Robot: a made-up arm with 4 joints. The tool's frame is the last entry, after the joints. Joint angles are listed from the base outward. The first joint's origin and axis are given. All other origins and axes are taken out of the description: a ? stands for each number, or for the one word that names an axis. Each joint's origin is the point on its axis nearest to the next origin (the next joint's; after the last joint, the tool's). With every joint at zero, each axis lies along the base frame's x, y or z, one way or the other. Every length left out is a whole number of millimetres.
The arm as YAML. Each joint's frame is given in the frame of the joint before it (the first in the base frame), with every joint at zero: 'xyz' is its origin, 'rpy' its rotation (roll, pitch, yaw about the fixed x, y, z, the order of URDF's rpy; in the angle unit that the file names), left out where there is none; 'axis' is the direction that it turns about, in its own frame. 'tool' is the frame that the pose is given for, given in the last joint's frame.
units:
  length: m
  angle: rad
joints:
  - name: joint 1
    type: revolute
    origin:
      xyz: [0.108, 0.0, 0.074]
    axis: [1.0, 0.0, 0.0]
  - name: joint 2
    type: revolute
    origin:
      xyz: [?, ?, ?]
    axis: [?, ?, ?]
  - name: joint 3
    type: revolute
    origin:
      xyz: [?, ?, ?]
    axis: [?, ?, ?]
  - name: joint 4
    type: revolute
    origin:
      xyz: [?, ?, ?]
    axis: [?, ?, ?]
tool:
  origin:
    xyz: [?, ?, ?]
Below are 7 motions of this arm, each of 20 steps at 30 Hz.
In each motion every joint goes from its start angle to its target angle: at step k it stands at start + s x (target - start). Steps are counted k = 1, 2, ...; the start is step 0. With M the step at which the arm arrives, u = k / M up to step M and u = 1 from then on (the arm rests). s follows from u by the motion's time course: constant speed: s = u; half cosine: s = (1 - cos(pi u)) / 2; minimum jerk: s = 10 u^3 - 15 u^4 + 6 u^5.
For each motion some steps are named. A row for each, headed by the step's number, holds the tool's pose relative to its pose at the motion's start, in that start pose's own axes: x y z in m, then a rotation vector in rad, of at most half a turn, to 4 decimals.
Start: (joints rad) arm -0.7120 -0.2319 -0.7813 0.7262
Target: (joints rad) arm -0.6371 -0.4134 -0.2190 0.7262
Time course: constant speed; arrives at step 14
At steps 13, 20:
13: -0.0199 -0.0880 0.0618 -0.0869 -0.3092 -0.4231
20: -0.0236 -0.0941 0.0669 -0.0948 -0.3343 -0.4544

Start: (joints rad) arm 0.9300 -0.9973 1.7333 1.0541
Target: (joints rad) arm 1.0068 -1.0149 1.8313 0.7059
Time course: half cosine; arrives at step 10
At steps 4, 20:
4: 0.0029 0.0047 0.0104 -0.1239 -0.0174 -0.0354
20: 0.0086 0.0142 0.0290 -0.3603 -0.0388 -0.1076

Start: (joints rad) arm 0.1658 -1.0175 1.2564 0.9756
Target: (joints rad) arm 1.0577 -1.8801 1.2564 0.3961
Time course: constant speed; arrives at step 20
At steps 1, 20:
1: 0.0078 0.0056 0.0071 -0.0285 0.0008 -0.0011
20: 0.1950 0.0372 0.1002 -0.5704 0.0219 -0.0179

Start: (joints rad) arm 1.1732 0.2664 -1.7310 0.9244
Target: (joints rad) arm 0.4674 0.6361 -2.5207 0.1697
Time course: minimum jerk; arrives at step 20
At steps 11, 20:
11: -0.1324 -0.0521 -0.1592 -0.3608 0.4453 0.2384
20: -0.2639 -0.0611 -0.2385 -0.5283 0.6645 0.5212

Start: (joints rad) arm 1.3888 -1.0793 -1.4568 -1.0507
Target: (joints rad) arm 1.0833 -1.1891 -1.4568 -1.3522
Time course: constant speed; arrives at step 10
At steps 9, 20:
9: -0.0226 0.1773 -0.0957 -0.3107 0.1398 0.3456
20: -0.0294 0.1958 -0.1063 -0.3444 0.1497 0.3867

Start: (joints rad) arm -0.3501 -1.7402 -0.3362 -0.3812
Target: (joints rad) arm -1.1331 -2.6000 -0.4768 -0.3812
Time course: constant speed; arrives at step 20
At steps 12, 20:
12: -0.0492 -0.0011 -0.2978 -0.9162 0.3093 0.2074
20: -0.1137 -0.1355 -0.4016 -1.5099 0.5634 0.3415

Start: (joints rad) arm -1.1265 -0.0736 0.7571 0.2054
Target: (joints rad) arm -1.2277 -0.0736 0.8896 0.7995
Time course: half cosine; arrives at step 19
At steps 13, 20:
13: 0.0121 -0.0414 -0.0335 0.4049 -0.0952 -0.0695
20: 0.0158 -0.0529 -0.0430 0.5241 -0.1303 -0.0812

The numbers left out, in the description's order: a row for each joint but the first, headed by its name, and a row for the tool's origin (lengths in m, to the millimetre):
joint 2: xyz 0.0 0.249 -0.052, axis 1.0 0.0 0.0
joint 3: xyz 0.0 0.232 -0.137, axis 0.0 0.0 -1.0
joint 4: xyz 0.183 0.062 0.0, axis 1.0 0.0 0.0
tool: xyz 0.0 -0.022 0.021

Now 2 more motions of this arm.
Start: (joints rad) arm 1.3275 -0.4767 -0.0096 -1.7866
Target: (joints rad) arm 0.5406 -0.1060 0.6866 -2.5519
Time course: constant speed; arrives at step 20
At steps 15, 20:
15: 0.0212 0.2540 -0.1026 -0.8662 0.5058 0.1859
20: 0.0155 0.3224 -0.1662 -1.1326 0.6793 0.2838

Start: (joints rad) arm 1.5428 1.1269 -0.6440 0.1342
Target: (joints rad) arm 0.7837 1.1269 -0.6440 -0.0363
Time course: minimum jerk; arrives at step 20
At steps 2, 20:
2: -0.0014 -0.0022 -0.0025 -0.0067 0.0039 -0.0005
20: -0.2214 -0.3150 -0.1549 -0.7745 0.4598 -0.0225

